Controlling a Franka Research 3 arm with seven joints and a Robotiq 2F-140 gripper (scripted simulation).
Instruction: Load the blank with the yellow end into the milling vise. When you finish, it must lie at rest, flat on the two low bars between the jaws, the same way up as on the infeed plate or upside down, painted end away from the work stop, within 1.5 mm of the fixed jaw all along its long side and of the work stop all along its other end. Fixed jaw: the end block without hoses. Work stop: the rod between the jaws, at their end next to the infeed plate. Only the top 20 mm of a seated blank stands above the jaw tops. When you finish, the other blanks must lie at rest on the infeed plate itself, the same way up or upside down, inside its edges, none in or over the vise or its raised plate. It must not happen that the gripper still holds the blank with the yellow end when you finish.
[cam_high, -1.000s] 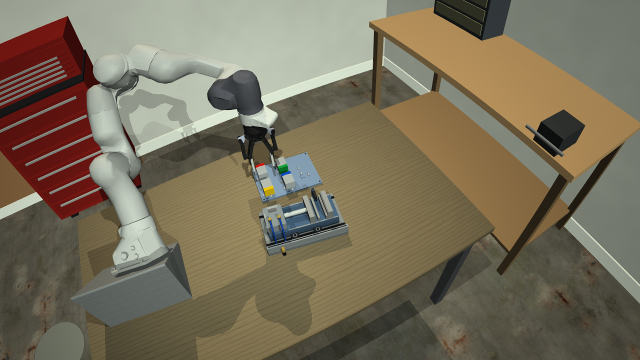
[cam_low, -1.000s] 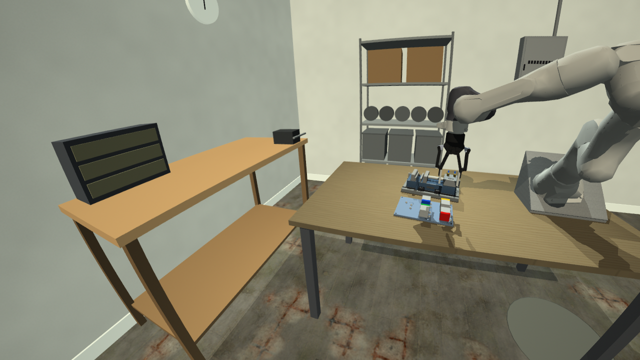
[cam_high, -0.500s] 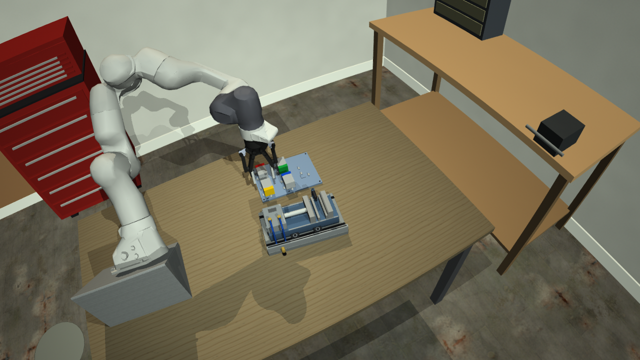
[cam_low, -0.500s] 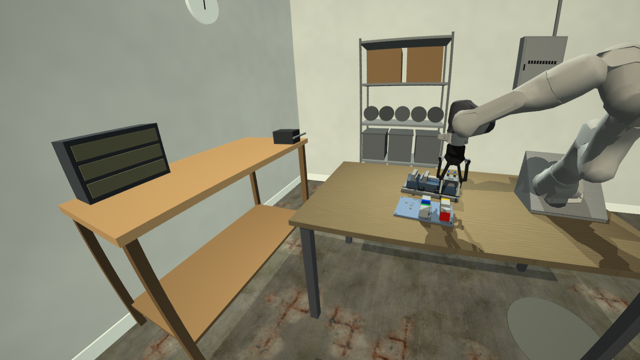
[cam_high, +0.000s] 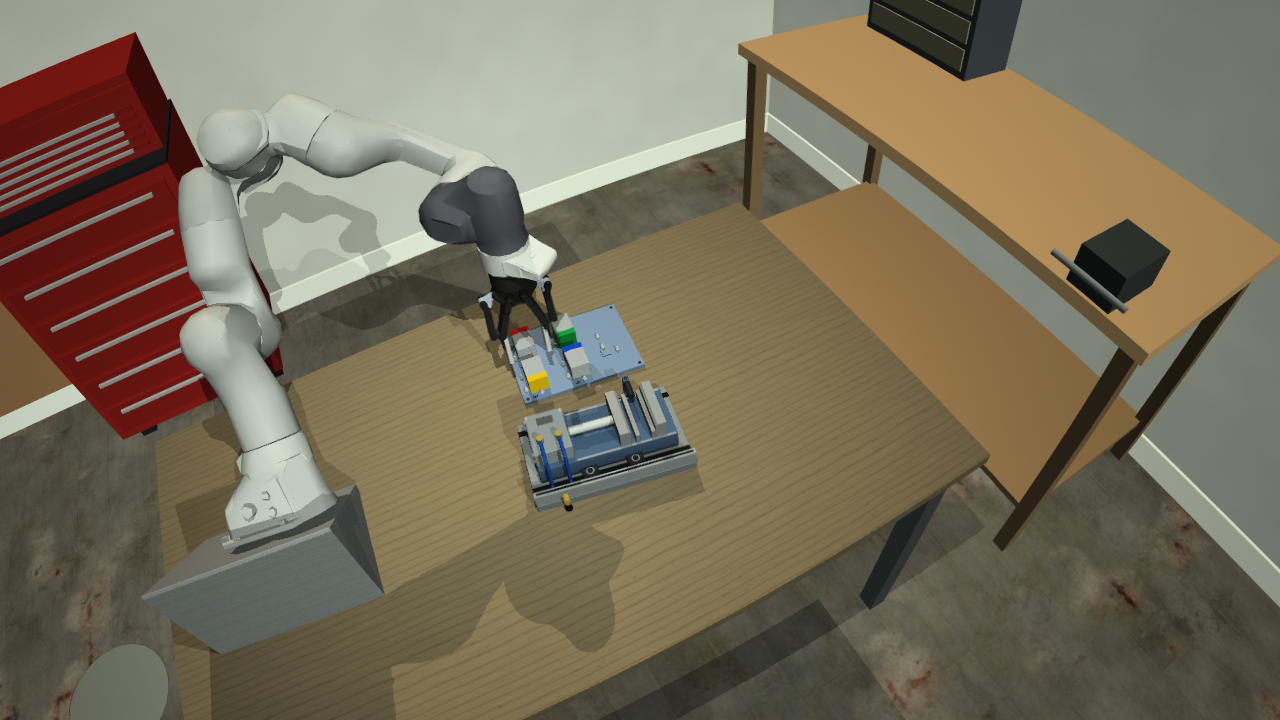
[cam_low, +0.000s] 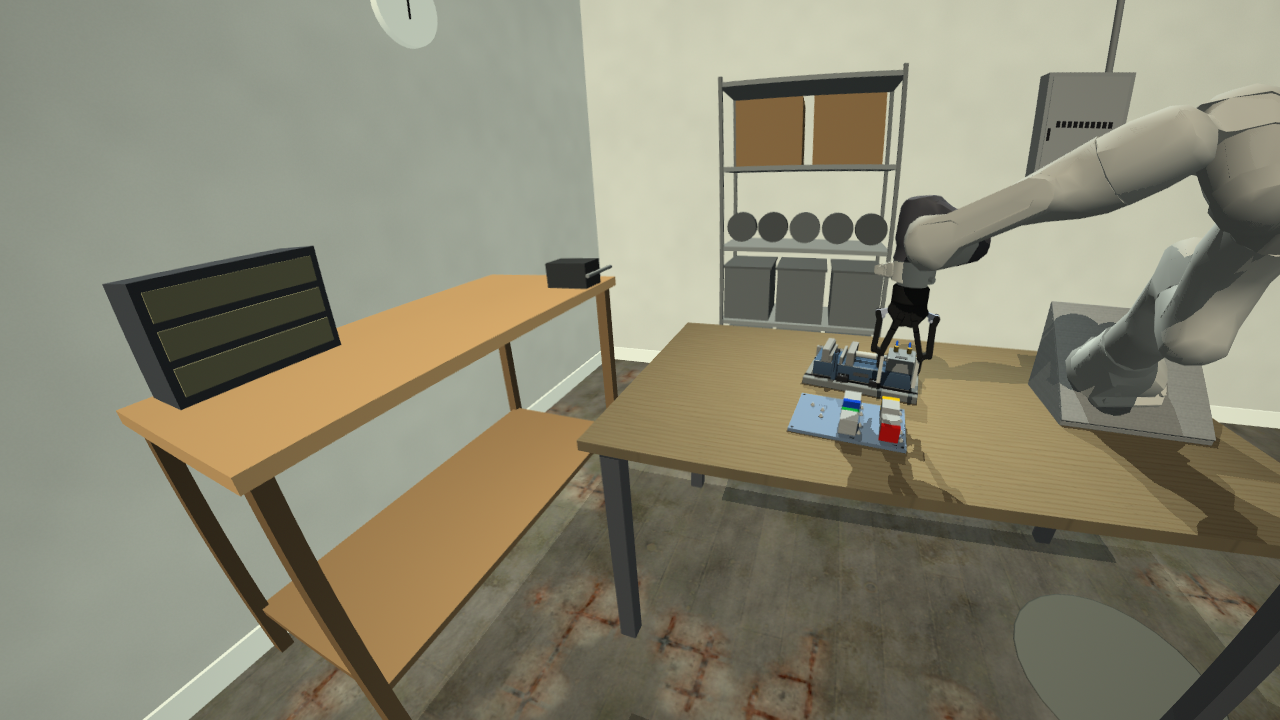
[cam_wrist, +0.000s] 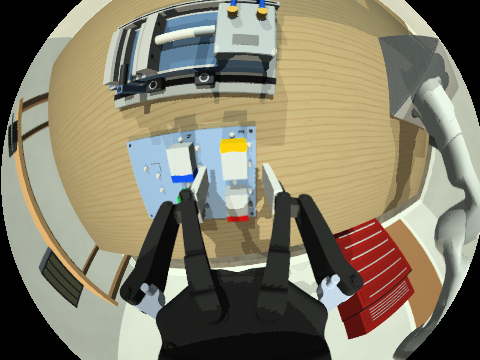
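My hand is 10 cm above the blue-ended blank and 9 cm short of it. From my hand the other things lie so: red-ended blank 10 cm below, 9 cm to the left; then hosed end block 19 cm to the right, 5 cm below, 3 cm behind; then green-ended blank 10 cm below, 9 cm to the left, 9 cm ahead.
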